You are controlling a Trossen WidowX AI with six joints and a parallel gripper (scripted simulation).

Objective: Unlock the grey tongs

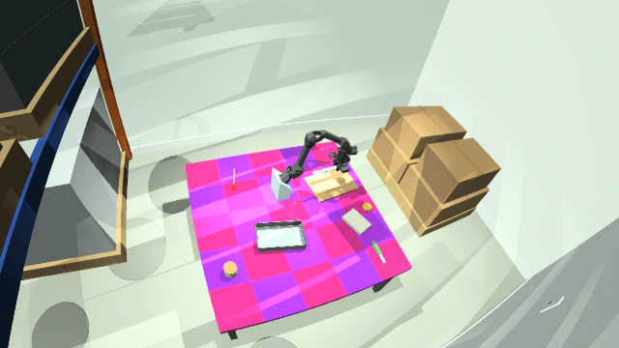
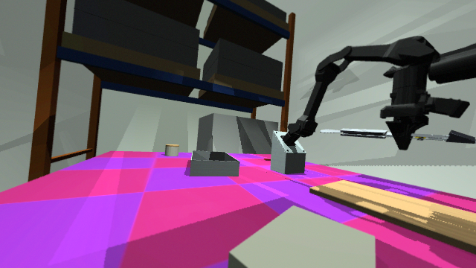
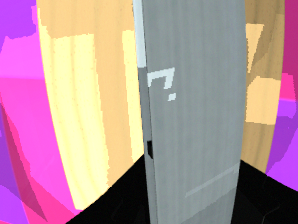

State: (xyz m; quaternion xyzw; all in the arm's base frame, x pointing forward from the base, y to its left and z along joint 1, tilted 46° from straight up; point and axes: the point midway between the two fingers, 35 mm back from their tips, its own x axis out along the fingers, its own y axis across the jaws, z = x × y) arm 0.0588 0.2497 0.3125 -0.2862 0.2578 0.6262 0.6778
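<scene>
The wooden board is 1 cm to the left of my gripper tip and 15 cm below it. From my gripper tip the other things lie so: white block (37 cm ahead, 2 cm to the right, 14 cm below); then roasting tin (27 cm ahead, 57 cm to the right, 12 cm below); then yellow disc (29 cm ahead, 13 cm to the left, 14 cm below).
</scene>
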